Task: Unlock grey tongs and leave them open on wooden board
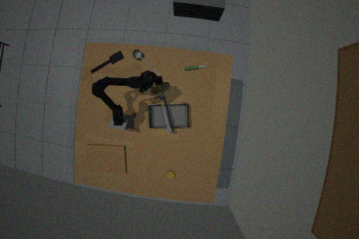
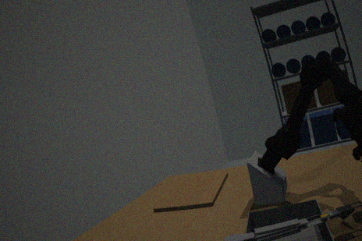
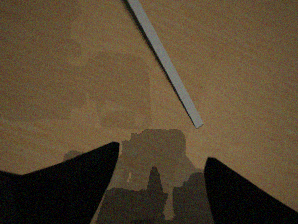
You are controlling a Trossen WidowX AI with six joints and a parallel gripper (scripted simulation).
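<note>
The yellow lock piece lies 19 cm to the right of my gripper tip, 8 cm ahead of it and 2 cm below it. Round my gripper tip: black spatula 41 cm behind, 17 cm to the left, 8 cm below; then wooden board 66 cm to the right, 44 cm behind, 7 cm below; then roasting tin 28 cm to the right, 11 cm ahead, 5 cm below.
</note>
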